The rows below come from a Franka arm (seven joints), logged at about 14 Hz.
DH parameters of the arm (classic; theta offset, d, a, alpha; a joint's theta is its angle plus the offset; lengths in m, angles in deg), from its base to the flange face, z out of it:
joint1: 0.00 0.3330 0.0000 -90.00
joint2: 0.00 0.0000 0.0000 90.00
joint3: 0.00 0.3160 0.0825 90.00
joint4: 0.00 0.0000 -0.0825 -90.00
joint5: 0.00 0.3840 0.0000 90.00
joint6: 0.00 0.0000 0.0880 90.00
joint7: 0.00 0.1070 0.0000 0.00
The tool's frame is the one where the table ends.
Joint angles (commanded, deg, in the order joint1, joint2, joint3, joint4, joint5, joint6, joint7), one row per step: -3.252 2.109 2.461 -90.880 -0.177 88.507 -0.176; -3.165 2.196 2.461 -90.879 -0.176 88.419 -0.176; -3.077 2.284 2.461 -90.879 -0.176 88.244 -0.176; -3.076 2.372 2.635 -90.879 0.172 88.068 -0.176; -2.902 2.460 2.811 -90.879 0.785 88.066 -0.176; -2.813 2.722 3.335 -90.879 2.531 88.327 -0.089; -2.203 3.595 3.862 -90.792 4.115 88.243 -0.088; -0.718 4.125 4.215 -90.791 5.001 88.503 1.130; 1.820 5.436 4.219 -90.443 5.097 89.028 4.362; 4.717 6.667 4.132 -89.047 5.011 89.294 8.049; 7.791 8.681 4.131 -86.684 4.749 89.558 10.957; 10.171 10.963 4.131 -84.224 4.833 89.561 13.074; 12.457 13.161 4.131 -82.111 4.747 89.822 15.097; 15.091 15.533 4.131 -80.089 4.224 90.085 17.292; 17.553 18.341 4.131 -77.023 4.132 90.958 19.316; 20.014 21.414 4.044 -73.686 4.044 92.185 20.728
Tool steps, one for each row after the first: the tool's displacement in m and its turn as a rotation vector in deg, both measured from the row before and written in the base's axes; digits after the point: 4 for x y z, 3 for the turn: 0.0002 0.0008 -0.0010 0.007 0.174 0.087; 0.0001 0.0008 -0.0011 0.007 0.263 0.088; 0.0001 0.0023 -0.0011 0.361 0.260 0.156; 0.0004 0.0046 -0.0008 0.624 0.087 0.315; 0.0016 0.0092 -0.0021 1.772 0.009 0.412; 0.0034 0.0139 -0.0078 1.647 0.898 1.030; 0.0017 0.0197 -0.0047 0.792 0.406 0.537; 0.0045 0.0256 -0.0095 -0.244 0.723 -0.715; 0.0033 0.0285 -0.0008 -0.418 -0.135 -0.862; 0.0055 0.0319 -0.0011 -0.359 -0.413 0.172; 0.0060 0.0263 -0.0038 0.032 0.024 0.245; 0.0048 0.0256 -0.0059 -0.127 -0.015 0.233; 0.0030 0.0291 -0.0091 -0.627 0.106 0.447; 0.0056 0.0297 -0.0050 0.254 -0.912 0.317; 0.0059 0.0302 -0.0060 0.514 -1.254 0.787
